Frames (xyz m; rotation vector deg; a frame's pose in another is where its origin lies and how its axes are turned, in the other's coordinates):
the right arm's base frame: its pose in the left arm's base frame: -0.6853 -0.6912 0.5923 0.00 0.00 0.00
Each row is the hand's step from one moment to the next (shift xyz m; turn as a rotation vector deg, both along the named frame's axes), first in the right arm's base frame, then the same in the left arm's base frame.
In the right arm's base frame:
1: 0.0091 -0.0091 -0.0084 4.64 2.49 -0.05
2: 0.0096 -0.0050 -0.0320 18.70 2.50 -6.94
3: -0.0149 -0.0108 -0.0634 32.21 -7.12 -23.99
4: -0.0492 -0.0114 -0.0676 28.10 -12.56 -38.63
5: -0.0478 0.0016 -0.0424 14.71 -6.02 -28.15
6: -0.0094 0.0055 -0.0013 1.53 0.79 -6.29
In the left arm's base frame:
1: 0.0091 -0.0091 -0.0084 4.64 2.49 -0.05
2: 0.0096 -0.0050 -0.0320 18.70 2.50 -6.94
3: -0.0149 -0.0108 -0.0634 32.21 -7.12 -23.99
4: -0.0492 -0.0114 -0.0676 28.10 -12.56 -38.63
5: -0.0478 0.0016 -0.0424 14.71 -6.02 -28.15
6: -0.0094 0.0055 -0.0013 1.53 0.79 -6.29

